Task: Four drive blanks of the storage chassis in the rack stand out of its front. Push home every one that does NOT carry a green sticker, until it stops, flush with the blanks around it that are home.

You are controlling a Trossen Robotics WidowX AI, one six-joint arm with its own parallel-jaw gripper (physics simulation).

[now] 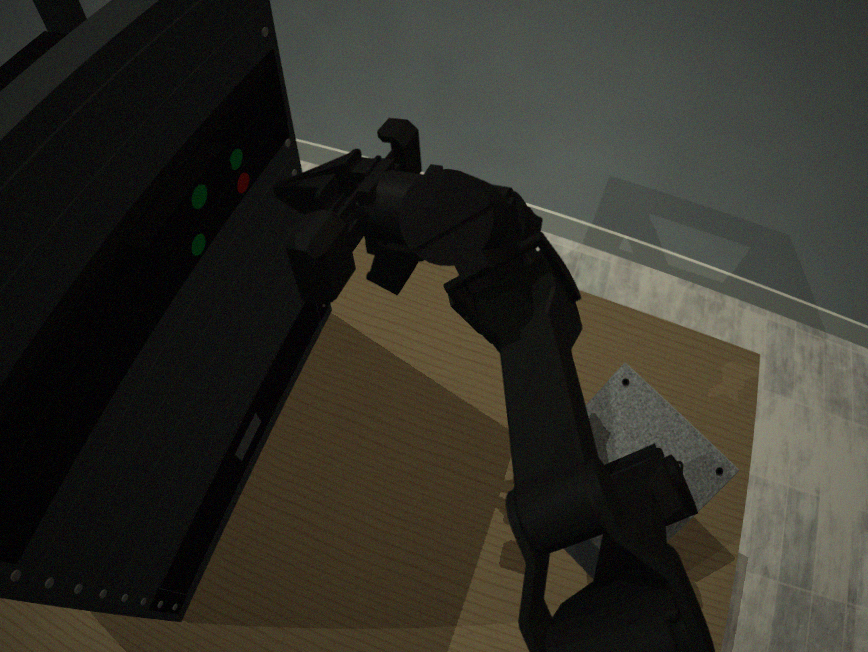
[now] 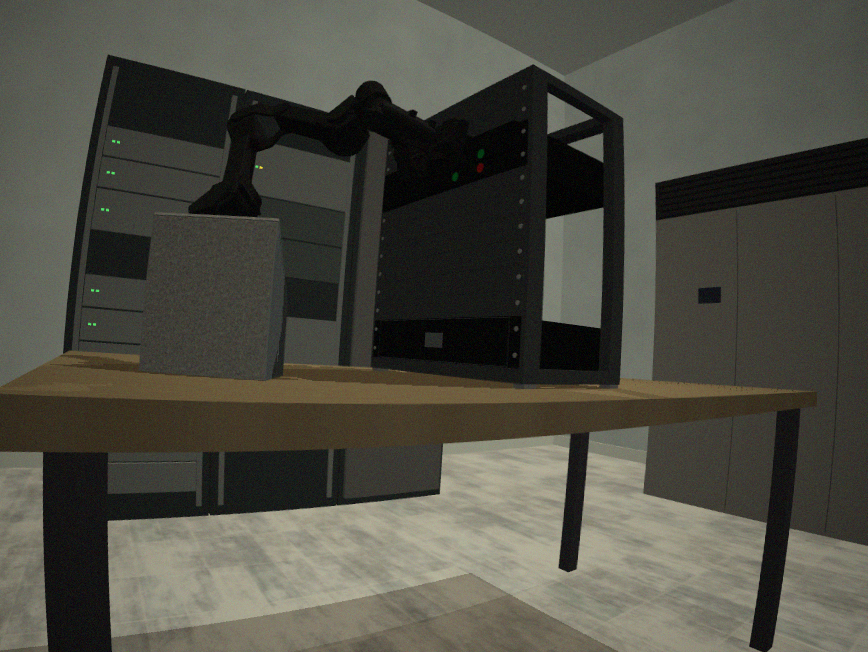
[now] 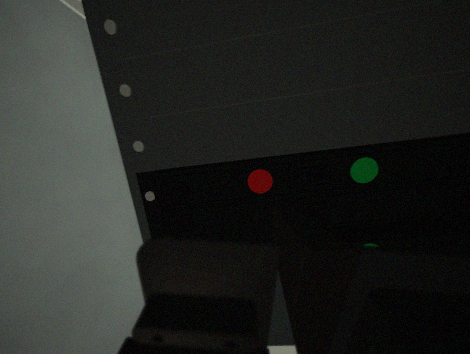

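Seen in the pictures: gripper, fingertip midpoint: (image 1: pixel 275 189) (image 2: pixel 464 160) (image 3: pixel 268 204); arm's base, origin of the base link: (image 1: pixel 651 487) (image 2: pixel 204 256).
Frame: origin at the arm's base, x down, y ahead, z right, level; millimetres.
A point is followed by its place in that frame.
Note:
The black storage chassis (image 1: pixel 126 294) @(x -274, y 472, z -61 mm) (image 2: pixel 506 148) @(x -256, y 455, z 164 mm) (image 3: pixel 210 210) @(x -256, y 457, z 136 mm) sits in the upper part of the rack (image 2: pixel 534 245) @(x -75, y 482, z 213 mm). A red round sticker (image 1: pixel 242 183) @(x -237, y 460, z 92 mm) (image 2: pixel 479 167) @(x -237, y 461, z 92 mm) (image 3: pixel 260 181) @(x -236, y 460, z 94 mm) marks one blank near one end, with a green sticker (image 1: pixel 236 159) @(x -264, y 460, z 95 mm) (image 2: pixel 480 153) @(x -265, y 460, z 94 mm) above it. Another column has an upper green sticker (image 1: pixel 199 196) @(x -294, y 448, z 24 mm) (image 3: pixel 370 245) @(x -285, y 447, z 23 mm) and a lower green sticker (image 1: pixel 198 244) @(x -237, y 466, z 19 mm) (image 2: pixel 454 176) @(x -237, y 466, z 17 mm) (image 3: pixel 364 170) @(x -236, y 466, z 19 mm). The blanks' outlines and how far they stand out are too dark to tell. My gripper (image 1: pixel 280 189) @(x -241, y 424, z 89 mm) (image 3: pixel 268 204) @(x -241, y 424, z 89 mm) is shut and empty, in front of the chassis near the red sticker; it hides part of the front.
A grey panel (image 1: pixel 182 364) @(x -134, y 486, z -49 mm) (image 2: pixel 449 252) @(x -85, y 482, z -3 mm) (image 3: pixel 300 75) @(x -163, y 478, z 57 mm) lies below the chassis, with a black unit (image 2: pixel 477 340) @(x 90, y 475, z 95 mm) at the rack's bottom. Silver screws line the rack's side. My arm stands on a speckled block (image 2: pixel 207 294) @(x 61, y -11, z 76 mm) on the wooden table (image 1: pixel 364 456) @(x 169, y 347, z 3 mm) (image 2: pixel 421 414) @(x 179, y 122, z 372 mm).

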